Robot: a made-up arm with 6 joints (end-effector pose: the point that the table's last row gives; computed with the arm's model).
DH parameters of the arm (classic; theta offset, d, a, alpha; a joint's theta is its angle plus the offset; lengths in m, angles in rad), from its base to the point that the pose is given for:
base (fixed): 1.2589 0 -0.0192 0
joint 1: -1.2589 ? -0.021 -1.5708
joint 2: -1.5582 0 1.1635 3.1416
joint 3: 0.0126 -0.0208 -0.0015 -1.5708
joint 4: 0 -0.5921 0.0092 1.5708
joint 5: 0 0.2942 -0.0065 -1.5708
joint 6: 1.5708 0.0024 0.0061 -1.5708
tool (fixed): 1.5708 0.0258 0 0
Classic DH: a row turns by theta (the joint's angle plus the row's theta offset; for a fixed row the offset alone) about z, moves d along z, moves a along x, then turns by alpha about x.
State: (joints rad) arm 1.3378 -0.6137 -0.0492 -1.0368 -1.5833 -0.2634
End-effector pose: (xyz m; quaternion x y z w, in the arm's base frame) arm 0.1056 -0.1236 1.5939 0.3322 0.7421 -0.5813 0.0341
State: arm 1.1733 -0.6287 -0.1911 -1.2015 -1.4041 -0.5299
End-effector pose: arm 0.0452 -0.1176 1.4920 -0.3276 -0.6188 0.6948 0.1642
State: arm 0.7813 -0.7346 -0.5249 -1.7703 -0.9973 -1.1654
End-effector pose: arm -0.1722 -0.0863 1.2691 -0.0384 -0.2679 0.7362 0.6202
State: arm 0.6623 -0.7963 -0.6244 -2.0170 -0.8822 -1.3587
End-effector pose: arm -0.2615 -0.0530 1.2163 0.1365 -0.1800 0.6763 0.7011
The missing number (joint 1, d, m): 0.5344
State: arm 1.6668 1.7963 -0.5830 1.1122 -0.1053 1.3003
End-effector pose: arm 0.0379 0.8672 -0.3475 -0.5861 0.6456 0.0182 0.4893
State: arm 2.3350 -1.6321 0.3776 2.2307 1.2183 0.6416
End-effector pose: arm 0.9987 -1.3622 0.9365 0.3200 -0.4402 0.8386 0.0231
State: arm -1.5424 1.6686 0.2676 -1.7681 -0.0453 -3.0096
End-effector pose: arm 0.0712 -0.9577 -0.2263 0.7226 -0.0739 -0.6854 0.0506
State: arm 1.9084 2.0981 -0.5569 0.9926 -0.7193 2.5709
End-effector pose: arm -0.0701 0.5689 -0.5835 0.9403 -0.3136 -0.0576 0.1192
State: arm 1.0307 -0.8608 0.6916 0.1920 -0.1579 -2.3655
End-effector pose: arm -0.2854 -0.9699 1.8975 -0.0238 -0.6620 0.0677 0.7461
